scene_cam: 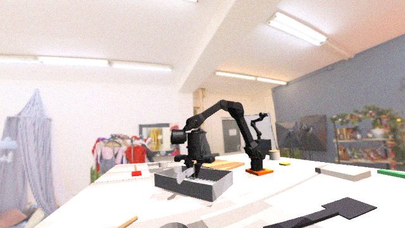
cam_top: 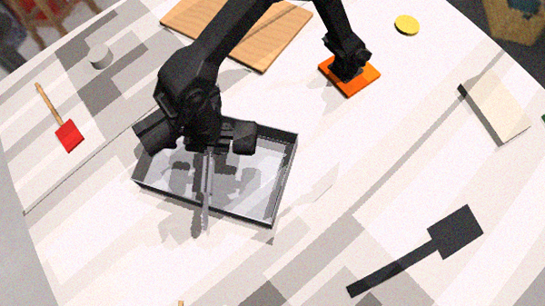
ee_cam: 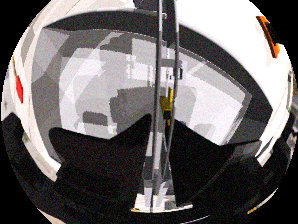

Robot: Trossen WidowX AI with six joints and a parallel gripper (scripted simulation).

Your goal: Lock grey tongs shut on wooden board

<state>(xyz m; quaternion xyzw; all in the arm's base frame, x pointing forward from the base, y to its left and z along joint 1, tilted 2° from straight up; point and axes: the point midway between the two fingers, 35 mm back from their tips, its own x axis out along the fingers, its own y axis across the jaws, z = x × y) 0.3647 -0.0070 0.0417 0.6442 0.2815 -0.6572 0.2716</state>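
My gripper tip is now 20 mm to the right of the grey roasting tin and 10 mm short of it. Round my gripper tip: red spatula: 360 mm to the right, 280 mm ahead, 20 mm below; then white cylinder: 460 mm to the right, 100 mm ahead, 10 mm below; then wooden board: 320 mm to the right, 260 mm behind, 20 mm below.
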